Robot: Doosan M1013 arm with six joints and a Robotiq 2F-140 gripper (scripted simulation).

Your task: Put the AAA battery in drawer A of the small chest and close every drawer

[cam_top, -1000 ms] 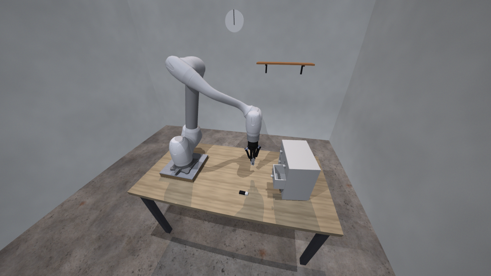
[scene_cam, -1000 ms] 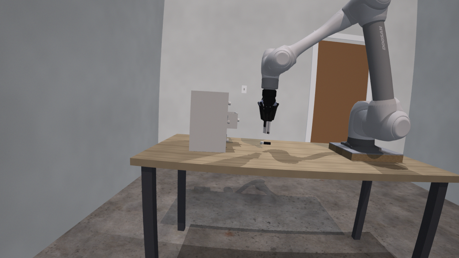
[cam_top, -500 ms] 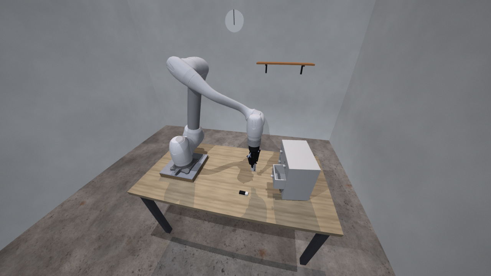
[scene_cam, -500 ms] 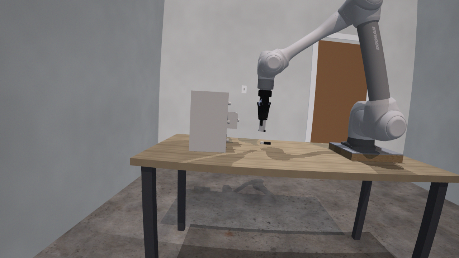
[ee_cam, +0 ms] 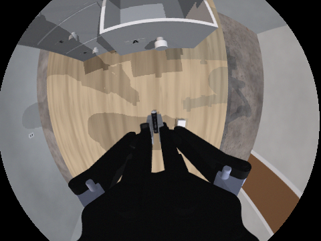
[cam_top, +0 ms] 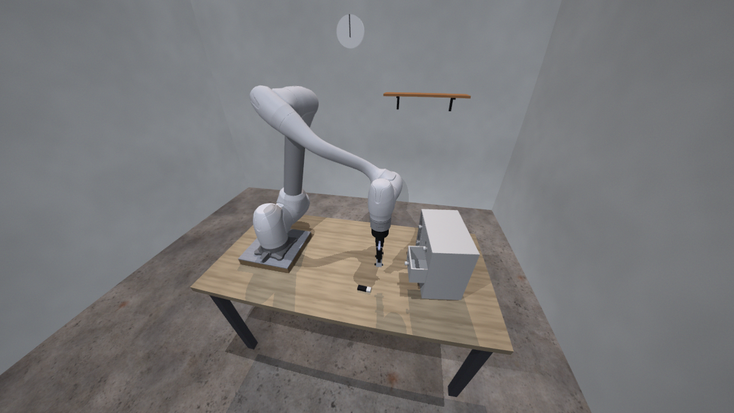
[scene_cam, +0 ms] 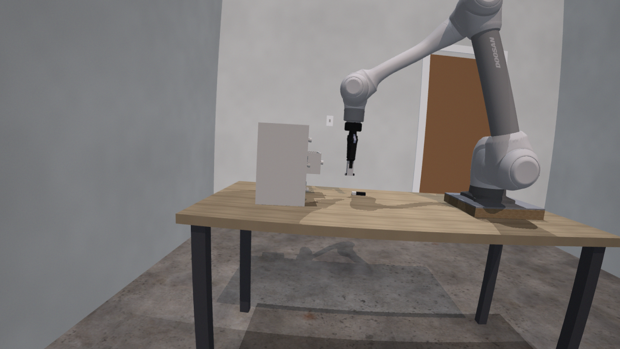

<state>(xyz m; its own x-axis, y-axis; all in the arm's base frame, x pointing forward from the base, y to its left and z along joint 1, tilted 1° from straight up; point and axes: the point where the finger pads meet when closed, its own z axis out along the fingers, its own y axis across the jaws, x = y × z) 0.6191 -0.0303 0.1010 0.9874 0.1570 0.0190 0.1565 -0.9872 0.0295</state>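
The drawer is 220 mm ahead of my hand, 20 mm to the left of it and 10 mm below it. The rest, counted from my hand: AAA battery 30 mm below; white block 50 mm behind, 80 mm to the right, 130 mm below.
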